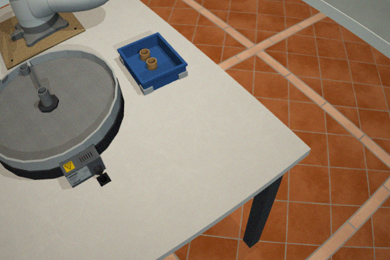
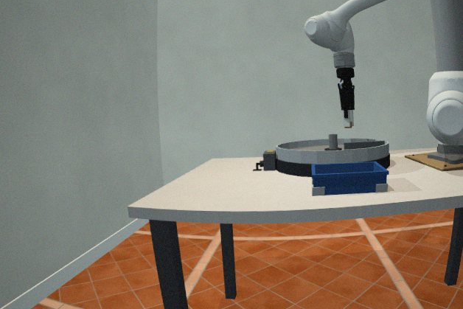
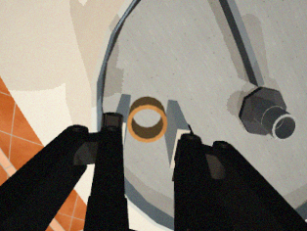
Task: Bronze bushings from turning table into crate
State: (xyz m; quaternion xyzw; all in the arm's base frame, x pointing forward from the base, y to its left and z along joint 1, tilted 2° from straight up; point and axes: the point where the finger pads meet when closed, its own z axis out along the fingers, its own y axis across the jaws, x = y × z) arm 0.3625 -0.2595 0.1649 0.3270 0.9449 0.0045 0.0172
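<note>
Now: hand 14 cm short of the crate, 45 cm to the right of it and 14 cm above it.
</note>
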